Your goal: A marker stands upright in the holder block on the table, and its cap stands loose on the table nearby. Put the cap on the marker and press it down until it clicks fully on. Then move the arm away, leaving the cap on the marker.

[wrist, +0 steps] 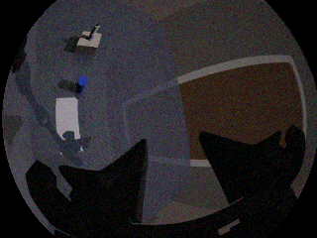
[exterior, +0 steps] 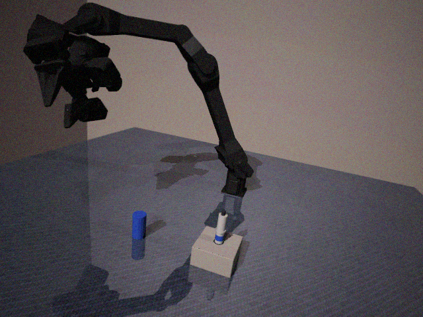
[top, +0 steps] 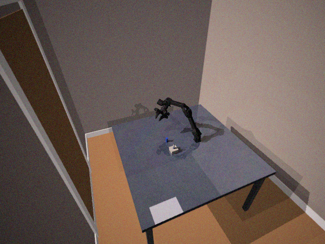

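Now: the blue cap 50 mm behind my gripper tip, 140 mm to the left of it and 200 mm below it. From my gripper tip the other things lie so: white marker: 60 mm behind, 300 mm to the left, 140 mm below; white holder block: 60 mm behind, 300 mm to the left, 200 mm below.
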